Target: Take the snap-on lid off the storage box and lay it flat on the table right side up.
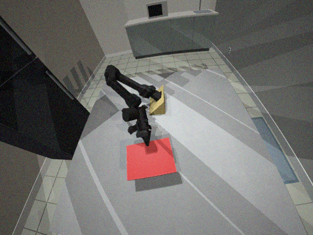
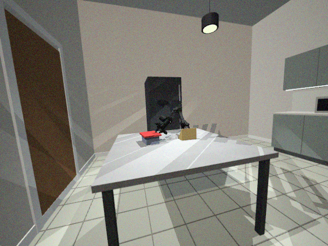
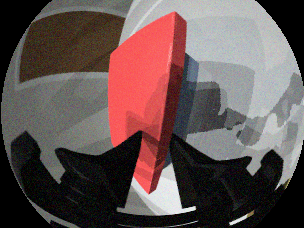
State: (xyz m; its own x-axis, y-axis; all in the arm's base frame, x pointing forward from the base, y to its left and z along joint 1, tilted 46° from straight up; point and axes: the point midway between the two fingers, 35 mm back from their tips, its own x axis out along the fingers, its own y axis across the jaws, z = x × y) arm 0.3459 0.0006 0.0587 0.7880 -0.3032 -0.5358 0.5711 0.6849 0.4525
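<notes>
My gripper tip is now 7 cm short of the red lid, 2 cm to the right of it and 1 cm below it. Round my gripper tip: storage box (7 cm ahead, 2 cm to the left, 4 cm below).
</notes>
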